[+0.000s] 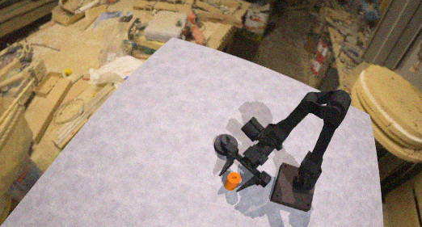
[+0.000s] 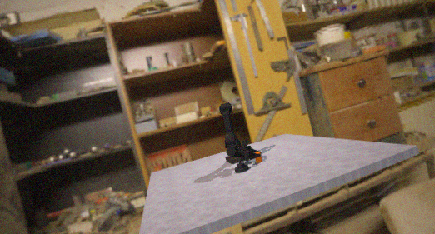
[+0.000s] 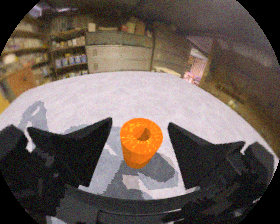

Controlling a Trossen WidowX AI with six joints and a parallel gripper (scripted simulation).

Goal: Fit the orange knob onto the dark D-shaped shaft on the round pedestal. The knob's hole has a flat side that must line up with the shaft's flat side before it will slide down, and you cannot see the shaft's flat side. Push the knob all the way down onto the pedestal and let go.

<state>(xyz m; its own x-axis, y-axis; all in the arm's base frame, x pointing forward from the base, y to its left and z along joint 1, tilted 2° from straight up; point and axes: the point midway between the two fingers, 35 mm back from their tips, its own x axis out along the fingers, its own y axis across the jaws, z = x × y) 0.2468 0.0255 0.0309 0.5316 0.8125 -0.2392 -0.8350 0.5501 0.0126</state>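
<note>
My gripper tip is 2 cm to the left of the orange knob, 2 cm above it and 1 cm past it. The rest, counted from my gripper tip: round dark pedestal (17 cm to the right, 3 cm ahead, 2 cm below).
</note>
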